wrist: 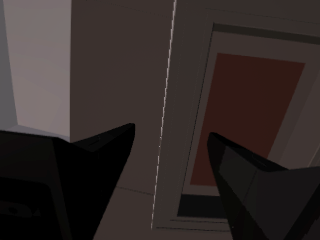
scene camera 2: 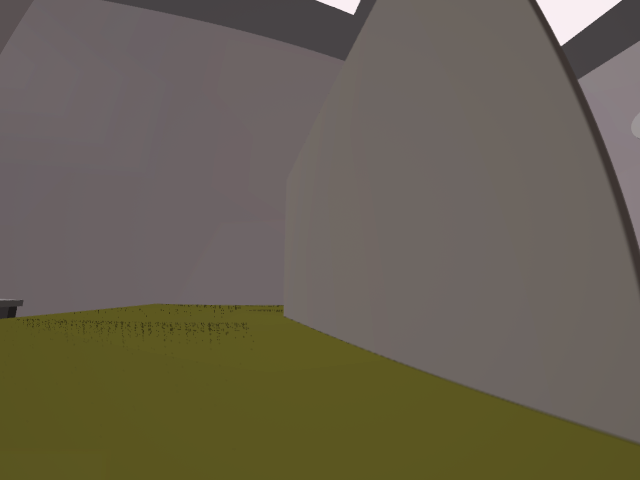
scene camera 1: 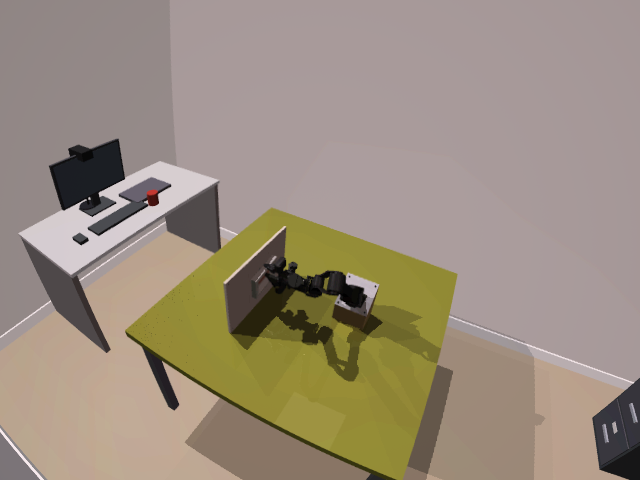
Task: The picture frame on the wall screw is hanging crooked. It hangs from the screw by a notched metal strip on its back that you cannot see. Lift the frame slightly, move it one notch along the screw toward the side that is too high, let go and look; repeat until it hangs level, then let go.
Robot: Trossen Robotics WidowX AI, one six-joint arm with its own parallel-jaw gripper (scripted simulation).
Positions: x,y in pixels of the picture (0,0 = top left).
Labels:
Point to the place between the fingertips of my gripper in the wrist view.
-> At 171,133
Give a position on a picture frame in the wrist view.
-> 242,76

